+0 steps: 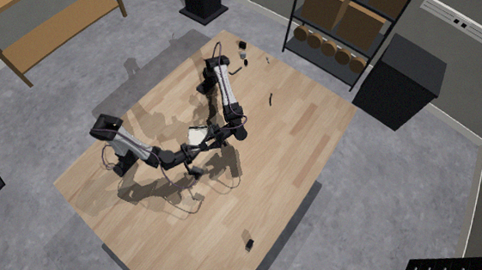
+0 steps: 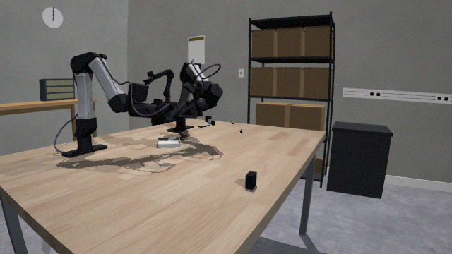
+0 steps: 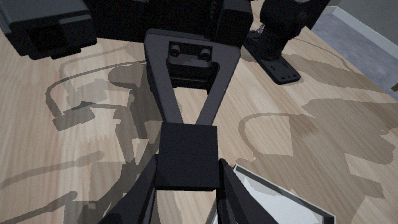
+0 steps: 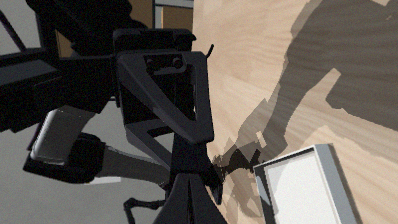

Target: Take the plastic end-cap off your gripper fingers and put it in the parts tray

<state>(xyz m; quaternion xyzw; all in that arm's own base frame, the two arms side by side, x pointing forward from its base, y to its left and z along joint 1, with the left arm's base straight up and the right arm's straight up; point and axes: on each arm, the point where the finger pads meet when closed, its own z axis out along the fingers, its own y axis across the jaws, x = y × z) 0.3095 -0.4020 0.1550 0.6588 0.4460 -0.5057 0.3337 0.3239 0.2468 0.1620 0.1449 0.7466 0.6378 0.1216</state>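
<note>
Right now my left hand is 10 mm to the left of the black end-cap and 10 mm below it. The rest, counted from my left hand: parts tray (110 mm behind, 50 mm to the left, 150 mm below).
Now: right hand 10 mm to the right of the black end-cap. Also, from my right hand: parts tray (160 mm below, 110 mm behind, 70 mm to the left).
</note>
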